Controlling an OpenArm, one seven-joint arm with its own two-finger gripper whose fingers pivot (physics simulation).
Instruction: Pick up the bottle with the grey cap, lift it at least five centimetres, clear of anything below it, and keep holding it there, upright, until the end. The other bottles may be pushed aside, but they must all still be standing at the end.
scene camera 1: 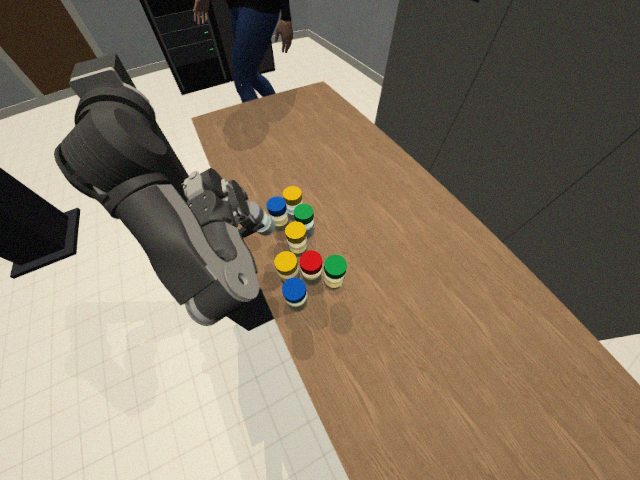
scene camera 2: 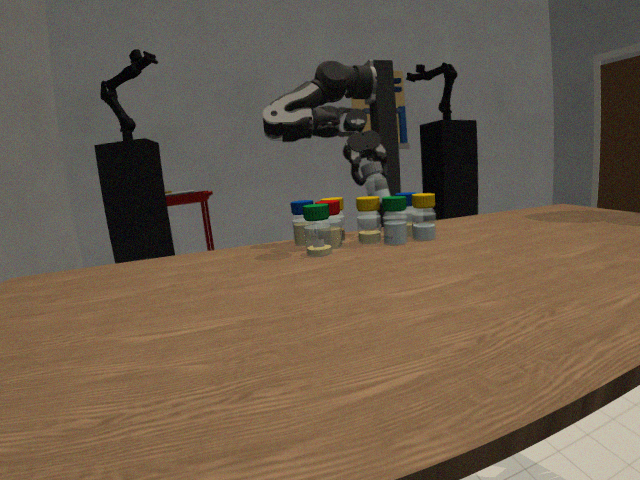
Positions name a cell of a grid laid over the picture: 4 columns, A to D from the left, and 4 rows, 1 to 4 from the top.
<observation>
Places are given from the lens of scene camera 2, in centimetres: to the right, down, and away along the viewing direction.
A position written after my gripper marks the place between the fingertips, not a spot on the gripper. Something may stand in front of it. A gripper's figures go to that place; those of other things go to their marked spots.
my gripper (scene camera 2: C2): 14, -15, 84
yellow-capped bottle (scene camera 2: C2): 11, -4, 74
</observation>
